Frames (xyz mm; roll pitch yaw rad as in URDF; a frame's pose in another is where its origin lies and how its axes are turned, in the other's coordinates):
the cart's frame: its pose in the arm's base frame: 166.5 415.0 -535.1 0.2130 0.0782 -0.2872
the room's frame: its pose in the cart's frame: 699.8 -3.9 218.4 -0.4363 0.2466 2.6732
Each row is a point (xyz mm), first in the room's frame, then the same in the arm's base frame.
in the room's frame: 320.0 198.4 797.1
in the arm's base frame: 150.5 -7.0 147.4
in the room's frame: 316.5 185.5 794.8
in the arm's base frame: 161.2 -0.7 153.0
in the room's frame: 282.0 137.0 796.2
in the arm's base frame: 211.9 4.3 183.7
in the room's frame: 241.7 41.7 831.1
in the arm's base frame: 278.1 22.4 268.7
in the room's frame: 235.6 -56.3 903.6
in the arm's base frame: 305.2 53.4 383.6
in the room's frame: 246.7 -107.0 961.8
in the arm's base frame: 300.2 72.3 459.0
